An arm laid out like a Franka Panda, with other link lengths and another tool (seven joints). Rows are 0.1 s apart.
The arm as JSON. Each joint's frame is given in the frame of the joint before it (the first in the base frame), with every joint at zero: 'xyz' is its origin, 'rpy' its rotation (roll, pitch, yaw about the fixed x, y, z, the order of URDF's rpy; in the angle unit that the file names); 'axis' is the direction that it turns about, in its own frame. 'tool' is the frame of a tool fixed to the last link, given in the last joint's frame.
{
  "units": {
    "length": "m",
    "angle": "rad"
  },
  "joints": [
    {
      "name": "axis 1",
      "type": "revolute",
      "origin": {
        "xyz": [
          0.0,
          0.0,
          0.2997
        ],
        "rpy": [
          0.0,
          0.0,
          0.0
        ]
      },
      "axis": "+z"
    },
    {
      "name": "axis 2",
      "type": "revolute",
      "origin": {
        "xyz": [
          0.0,
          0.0,
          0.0
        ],
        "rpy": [
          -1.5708,
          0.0,
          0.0
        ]
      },
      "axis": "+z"
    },
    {
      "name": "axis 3",
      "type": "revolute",
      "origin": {
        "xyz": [
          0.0,
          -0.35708,
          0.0
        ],
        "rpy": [
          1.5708,
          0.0,
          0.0
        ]
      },
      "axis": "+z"
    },
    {
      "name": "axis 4",
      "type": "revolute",
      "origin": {
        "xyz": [
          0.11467,
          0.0,
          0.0
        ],
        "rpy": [
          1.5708,
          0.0,
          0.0
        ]
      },
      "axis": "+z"
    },
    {
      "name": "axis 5",
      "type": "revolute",
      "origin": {
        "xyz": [
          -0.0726,
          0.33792,
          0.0
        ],
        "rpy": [
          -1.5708,
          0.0,
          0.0
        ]
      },
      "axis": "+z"
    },
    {
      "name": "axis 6",
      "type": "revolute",
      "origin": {
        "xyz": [
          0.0,
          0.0,
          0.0
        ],
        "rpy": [
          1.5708,
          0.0,
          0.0
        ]
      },
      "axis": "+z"
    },
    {
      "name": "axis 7",
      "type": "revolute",
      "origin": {
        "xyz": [
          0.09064,
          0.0,
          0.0
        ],
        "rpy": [
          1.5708,
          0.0,
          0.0
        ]
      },
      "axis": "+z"
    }
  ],
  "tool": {
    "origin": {
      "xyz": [
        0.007,
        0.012,
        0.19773
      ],
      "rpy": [
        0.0,
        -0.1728,
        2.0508
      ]
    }
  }
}
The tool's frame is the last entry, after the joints.
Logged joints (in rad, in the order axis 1, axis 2, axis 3, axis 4, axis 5, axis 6, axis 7), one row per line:
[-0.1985, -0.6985, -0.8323, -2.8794, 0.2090, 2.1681, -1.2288]
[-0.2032, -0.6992, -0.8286, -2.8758, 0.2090, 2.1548, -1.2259]
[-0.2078, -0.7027, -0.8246, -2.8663, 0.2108, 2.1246, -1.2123]
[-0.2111, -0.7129, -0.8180, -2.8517, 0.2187, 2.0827, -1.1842]
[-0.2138, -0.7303, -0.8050, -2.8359, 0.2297, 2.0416, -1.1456]
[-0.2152, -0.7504, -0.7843, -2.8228, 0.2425, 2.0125, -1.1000]
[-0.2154, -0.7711, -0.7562, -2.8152, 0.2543, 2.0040, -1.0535]
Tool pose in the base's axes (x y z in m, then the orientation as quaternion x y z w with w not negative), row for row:
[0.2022, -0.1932, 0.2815, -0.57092, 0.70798, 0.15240, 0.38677]
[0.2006, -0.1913, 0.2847, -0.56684, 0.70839, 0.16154, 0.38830]
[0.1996, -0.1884, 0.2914, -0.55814, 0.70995, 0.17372, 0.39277]
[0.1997, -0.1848, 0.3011, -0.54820, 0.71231, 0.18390, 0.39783]
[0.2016, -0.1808, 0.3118, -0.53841, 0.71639, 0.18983, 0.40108]
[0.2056, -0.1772, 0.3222, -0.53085, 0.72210, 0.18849, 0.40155]
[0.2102, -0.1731, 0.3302, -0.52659, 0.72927, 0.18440, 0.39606]
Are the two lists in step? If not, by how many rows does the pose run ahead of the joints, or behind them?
The pose runs 1 row ahead of the joints: the pose in row i belongs to the joints in row i + 1.
